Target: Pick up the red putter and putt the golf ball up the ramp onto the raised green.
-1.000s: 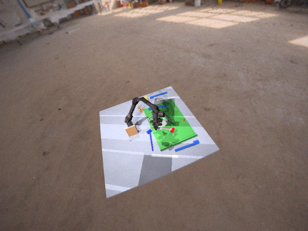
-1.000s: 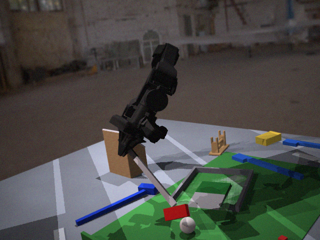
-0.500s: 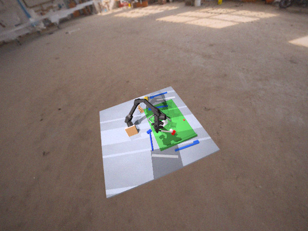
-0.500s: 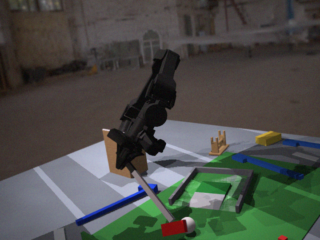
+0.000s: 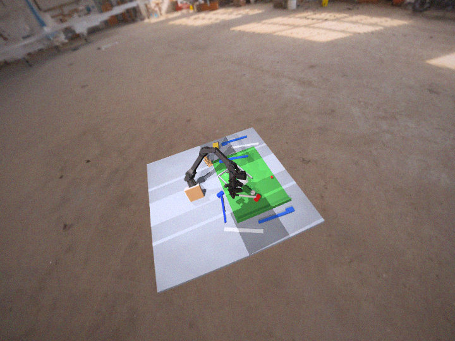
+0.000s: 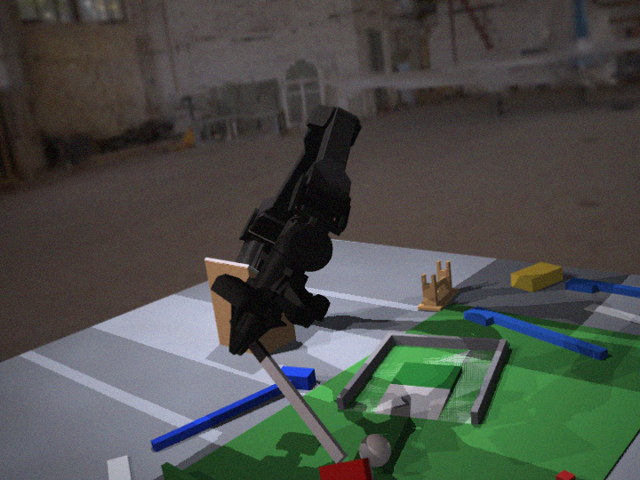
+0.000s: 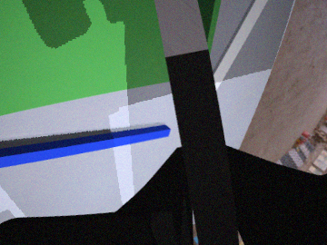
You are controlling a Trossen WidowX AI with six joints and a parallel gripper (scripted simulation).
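Right now my gripper tip is 11 cm short of the red putter, 1 cm to the right of it and 5 cm above it. Also, from my gripper tip: white golf ball: 19 cm ahead, 6 cm to the left, 12 cm below; then small red cube: 41 cm ahead, 15 cm to the left, 14 cm below; then green mat: 20 cm ahead, 24 cm to the left, 15 cm below.
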